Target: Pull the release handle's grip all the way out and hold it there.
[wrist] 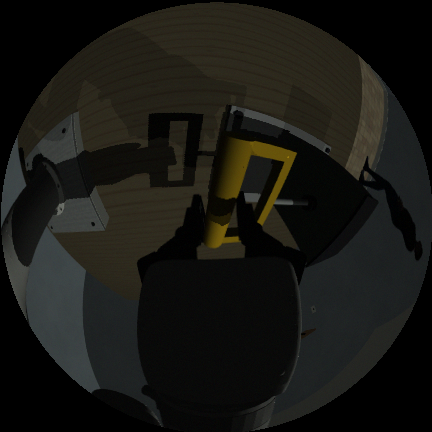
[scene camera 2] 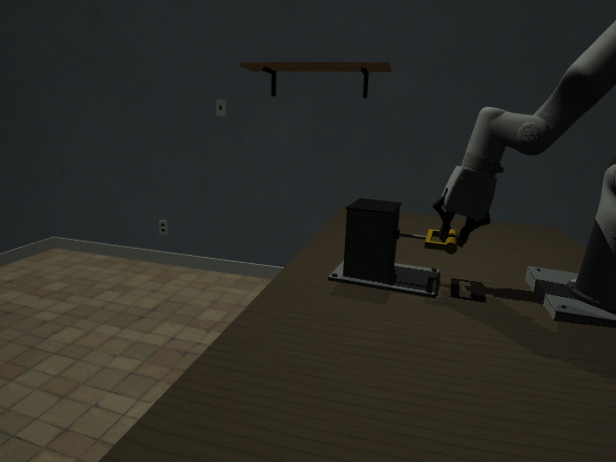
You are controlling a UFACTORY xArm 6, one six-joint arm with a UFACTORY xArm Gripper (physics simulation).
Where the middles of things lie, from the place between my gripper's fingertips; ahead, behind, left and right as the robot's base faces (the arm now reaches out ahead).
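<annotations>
The grey base plate (wrist: 249,122) is sitting 9 cm below my hand and 14 cm ahead of it.
</annotations>
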